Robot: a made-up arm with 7 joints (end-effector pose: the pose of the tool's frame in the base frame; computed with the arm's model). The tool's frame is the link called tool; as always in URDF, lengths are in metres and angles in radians. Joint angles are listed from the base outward.
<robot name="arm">
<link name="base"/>
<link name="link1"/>
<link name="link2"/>
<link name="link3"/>
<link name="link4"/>
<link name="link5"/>
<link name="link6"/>
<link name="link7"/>
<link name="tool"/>
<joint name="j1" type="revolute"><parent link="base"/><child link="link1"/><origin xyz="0.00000 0.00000 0.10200"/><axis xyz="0 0 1"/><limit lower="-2.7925" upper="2.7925" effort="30" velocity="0.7"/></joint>
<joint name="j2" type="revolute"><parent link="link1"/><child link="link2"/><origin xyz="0.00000 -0.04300 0.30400" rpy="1.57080 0.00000 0.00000"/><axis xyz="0 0 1"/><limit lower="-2.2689" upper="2.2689" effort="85" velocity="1.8"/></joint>
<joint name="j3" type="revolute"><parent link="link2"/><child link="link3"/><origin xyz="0.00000 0.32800 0.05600" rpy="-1.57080 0.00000 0.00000"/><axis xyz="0 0 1"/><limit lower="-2.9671" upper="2.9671" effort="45" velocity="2.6"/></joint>
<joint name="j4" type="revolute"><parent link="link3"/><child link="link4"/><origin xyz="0.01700 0.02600 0.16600" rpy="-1.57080 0.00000 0.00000"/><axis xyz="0 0 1"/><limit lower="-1.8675" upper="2.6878" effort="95" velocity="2.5"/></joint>
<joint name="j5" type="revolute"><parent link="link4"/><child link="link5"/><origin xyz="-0.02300 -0.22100 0.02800" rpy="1.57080 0.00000 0.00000"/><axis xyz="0 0 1"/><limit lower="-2.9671" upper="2.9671" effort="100" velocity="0.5"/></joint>
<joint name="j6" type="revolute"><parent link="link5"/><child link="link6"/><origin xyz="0.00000 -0.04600 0.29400" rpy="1.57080 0.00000 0.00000"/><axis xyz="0 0 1"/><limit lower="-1.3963" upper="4.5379" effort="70" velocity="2.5"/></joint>
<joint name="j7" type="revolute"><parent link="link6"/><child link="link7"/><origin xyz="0.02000 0.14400 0.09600" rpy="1.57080 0.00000 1.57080"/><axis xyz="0 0 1"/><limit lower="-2.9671" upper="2.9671" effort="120" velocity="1.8"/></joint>
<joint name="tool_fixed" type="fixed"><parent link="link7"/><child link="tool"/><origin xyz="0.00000 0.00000 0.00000"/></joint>
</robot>
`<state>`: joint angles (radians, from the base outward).
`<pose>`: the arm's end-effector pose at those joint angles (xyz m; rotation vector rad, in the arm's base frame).
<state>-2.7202 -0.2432 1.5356 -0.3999 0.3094 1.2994 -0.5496</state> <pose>-0.4804 0.2312 1.3305 -0.2133 -0.0959 1.6770</pose>
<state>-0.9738 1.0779 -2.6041 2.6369 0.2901 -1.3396 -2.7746</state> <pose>-0.1251 -0.0535 0.2640 -0.1392 0.6378 2.5377</pose>
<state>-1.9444 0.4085 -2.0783 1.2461 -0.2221 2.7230 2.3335</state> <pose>-0.1601 0.6035 0.9959 -0.3233 0.1668 1.3958</pose>
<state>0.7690 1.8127 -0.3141 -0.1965 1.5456 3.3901 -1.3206</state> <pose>-0.5899 -0.6472 0.2720 1.0449 1.4488 0.2020</pose>
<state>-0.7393 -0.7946 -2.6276 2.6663 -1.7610 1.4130 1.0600</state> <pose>-0.4144 -0.2739 0.6165 0.4873 -1.9535 -1.1959</pose>
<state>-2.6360 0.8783 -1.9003 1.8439 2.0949 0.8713 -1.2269</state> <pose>-0.1129 0.6896 0.4088 -1.3112 -0.2425 0.7032</pose>
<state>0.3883 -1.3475 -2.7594 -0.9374 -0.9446 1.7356 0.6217</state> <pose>0.6577 0.2857 0.0334 -0.6916 2.2833 0.3599</pose>
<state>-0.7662 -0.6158 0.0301 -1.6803 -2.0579 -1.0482 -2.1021</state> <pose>-0.2958 0.1272 0.8905 2.1027 -1.0976 0.7443</pose>
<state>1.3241 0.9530 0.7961 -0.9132 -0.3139 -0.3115 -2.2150</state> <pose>0.2946 -0.9821 0.6921 -0.5220 0.0558 2.7475</pose>
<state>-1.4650 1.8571 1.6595 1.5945 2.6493 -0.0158 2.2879</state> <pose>0.5148 0.4219 0.0392 -1.1619 2.4506 1.0913</pose>
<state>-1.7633 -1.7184 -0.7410 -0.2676 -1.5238 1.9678 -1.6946</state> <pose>0.0465 -0.9369 0.3474 0.4892 1.9673 -1.4227</pose>
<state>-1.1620 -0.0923 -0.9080 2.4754 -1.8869 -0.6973 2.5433</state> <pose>-0.3518 -0.5265 0.5055 -0.3702 -0.6904 -0.4808</pose>
